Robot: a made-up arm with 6 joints.
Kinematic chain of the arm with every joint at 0, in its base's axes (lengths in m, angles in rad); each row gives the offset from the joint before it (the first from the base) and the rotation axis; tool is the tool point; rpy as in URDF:
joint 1: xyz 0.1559 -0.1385 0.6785 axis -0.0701 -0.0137 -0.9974
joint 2: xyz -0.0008 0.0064 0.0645 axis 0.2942 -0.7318 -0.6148
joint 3: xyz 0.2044 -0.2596 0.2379 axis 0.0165 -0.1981 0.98
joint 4: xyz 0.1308 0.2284 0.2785 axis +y
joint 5: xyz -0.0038 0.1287 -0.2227 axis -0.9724 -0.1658 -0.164
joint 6: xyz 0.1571 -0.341 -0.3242 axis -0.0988 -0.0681 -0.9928
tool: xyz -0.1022 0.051 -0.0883 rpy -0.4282 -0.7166 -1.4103
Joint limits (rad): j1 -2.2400..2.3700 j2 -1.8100..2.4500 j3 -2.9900..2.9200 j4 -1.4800..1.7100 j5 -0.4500..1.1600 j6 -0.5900..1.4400
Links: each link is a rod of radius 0.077 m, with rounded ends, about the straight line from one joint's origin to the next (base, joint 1, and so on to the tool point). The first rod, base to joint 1, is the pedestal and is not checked.
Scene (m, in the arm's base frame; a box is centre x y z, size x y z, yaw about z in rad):
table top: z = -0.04
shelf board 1: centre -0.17 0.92 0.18 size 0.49 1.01 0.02 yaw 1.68
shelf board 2: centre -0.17 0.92 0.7 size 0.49 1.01 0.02 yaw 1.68
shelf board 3: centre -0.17 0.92 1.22 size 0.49 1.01 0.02 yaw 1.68
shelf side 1: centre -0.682 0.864 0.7 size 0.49 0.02 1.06 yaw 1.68
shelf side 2: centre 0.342 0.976 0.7 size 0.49 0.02 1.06 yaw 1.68
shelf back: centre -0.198 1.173 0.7 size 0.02 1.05 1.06 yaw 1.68
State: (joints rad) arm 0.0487 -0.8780 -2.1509 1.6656 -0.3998 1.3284
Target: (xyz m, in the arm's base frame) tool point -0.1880 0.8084 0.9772
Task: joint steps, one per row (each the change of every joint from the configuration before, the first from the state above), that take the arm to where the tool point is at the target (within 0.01 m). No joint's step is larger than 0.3 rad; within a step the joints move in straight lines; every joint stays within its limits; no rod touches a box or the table.
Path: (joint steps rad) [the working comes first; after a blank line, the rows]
Joints at the target: 2.2431 -0.0421 -2.8479 -1.2004 -0.4500 1.4400
Straight joint move there: clear.

1: 0.2194 0.0836 -0.0697 -0.2866 -0.0050 0.0112
2: 0.2195 0.0836 -0.0697 -0.2866 -0.0050 0.0111
3: 0.2194 0.0836 -0.0697 -0.2866 -0.0051 0.0112
4: 0.2195 0.0835 -0.0697 -0.2866 -0.0050 0.0111
5: 0.2194 0.0836 -0.0697 -0.2866 -0.0050 0.0112
6: 0.2195 0.0836 -0.0697 -0.2866 -0.0050 0.0112
7: 0.2194 0.0836 -0.0697 -0.2866 -0.0050 0.0111
8: 0.2195 0.0836 -0.0697 -0.2866 -0.0051 0.0112
9: 0.2194 0.0836 -0.0697 -0.2866 -0.0050 0.0111
10: 0.2194 0.0836 -0.0697 -0.2866 -0.0050 0.0112

